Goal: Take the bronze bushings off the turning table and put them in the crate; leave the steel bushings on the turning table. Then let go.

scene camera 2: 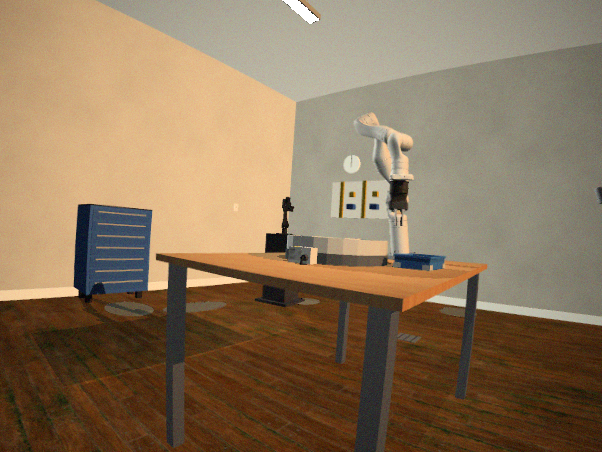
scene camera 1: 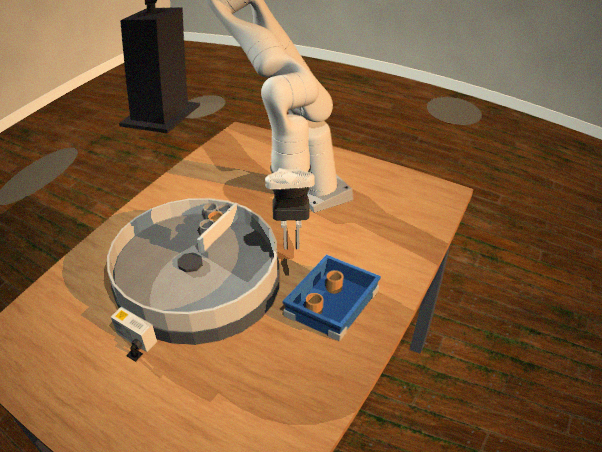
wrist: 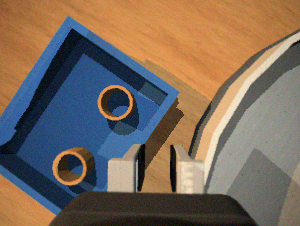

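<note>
You've got the gripper [scene camera 1: 291, 246], and it's there at [wrist: 157, 160] as well. There's a turning table [scene camera 1: 147, 270], which you'd also find at [wrist: 249, 162], and a blue crate [scene camera 1: 356, 293], also at [wrist: 56, 107]. A bronze bushing [wrist: 61, 171] is there too.
</note>
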